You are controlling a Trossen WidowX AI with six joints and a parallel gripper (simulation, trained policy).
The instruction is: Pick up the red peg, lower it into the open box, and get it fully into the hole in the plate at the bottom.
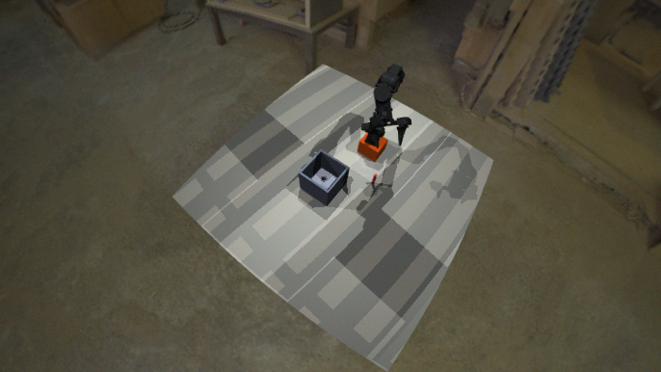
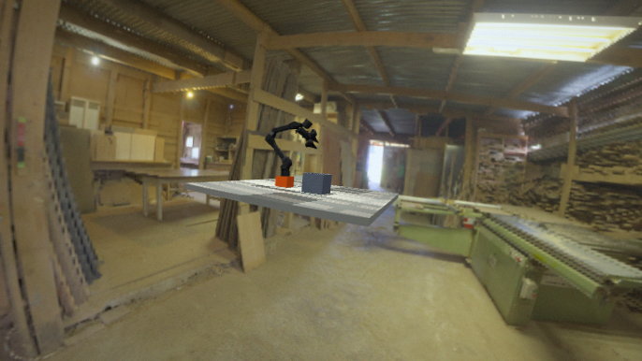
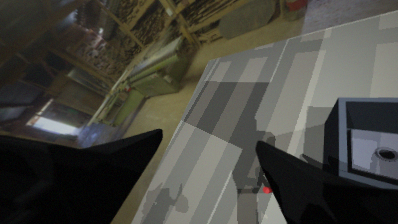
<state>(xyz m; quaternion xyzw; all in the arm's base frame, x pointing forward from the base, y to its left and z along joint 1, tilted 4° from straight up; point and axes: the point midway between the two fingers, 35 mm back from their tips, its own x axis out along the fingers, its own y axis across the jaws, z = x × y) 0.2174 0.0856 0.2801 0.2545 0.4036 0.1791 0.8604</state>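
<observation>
The red peg is 40 mm behind my gripper tip, 10 mm to the right of it and 320 mm below it.
</observation>
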